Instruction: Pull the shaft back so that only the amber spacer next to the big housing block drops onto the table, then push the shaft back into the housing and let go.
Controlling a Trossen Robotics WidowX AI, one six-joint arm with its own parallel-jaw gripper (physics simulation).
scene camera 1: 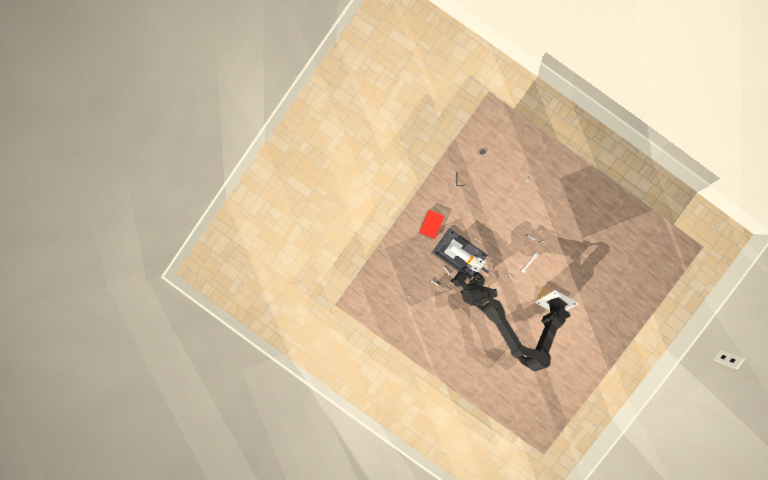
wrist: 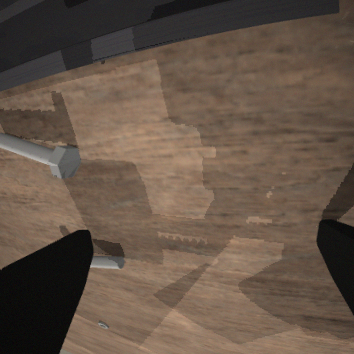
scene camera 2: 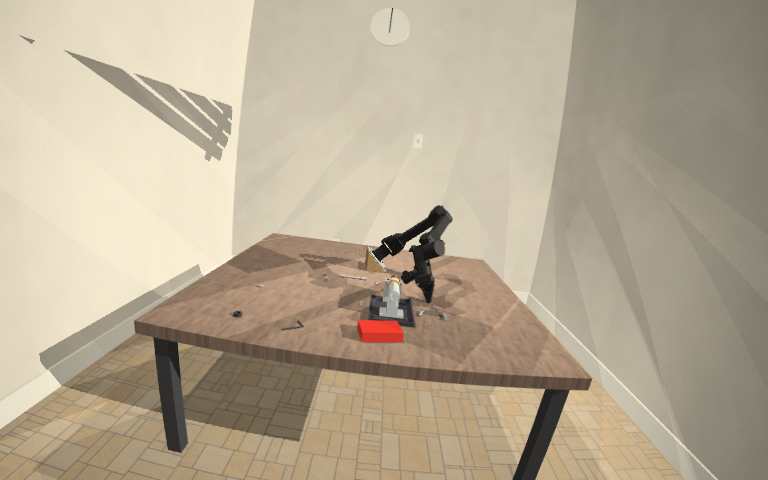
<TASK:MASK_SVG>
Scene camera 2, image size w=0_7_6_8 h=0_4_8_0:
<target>gripper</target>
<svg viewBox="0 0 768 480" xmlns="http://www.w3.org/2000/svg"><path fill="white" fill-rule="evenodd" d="M415 262L414 270L410 272L407 270L403 271L401 279L404 284L408 284L415 279L415 284L419 284L416 286L422 289L426 302L431 303L435 285L433 283L435 281L432 276L430 260Z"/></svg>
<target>red block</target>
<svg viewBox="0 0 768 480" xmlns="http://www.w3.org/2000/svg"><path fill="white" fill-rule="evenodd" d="M358 320L357 330L361 342L403 341L404 332L397 321Z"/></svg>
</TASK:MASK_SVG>
